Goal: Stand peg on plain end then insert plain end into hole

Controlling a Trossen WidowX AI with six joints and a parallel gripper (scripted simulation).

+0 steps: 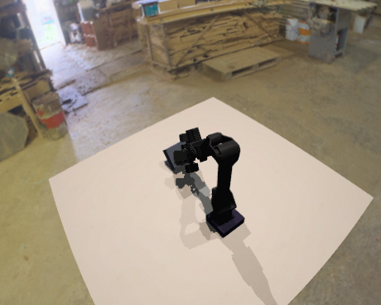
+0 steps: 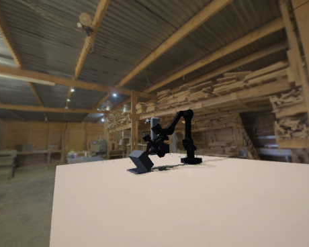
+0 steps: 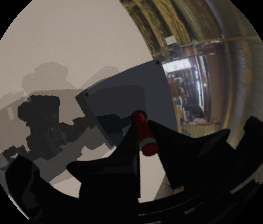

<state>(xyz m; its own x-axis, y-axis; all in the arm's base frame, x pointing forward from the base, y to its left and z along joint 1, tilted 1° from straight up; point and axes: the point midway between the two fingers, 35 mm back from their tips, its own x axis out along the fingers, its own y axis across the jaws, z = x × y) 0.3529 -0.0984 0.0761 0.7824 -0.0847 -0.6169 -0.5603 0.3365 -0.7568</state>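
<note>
Now: the sloped panel 4 cm ahead of my gripper tip, 3 cm below it and 1 cm to the right of it. Round my gripper tip: peg: 1 cm behind, 1 cm above.
</note>
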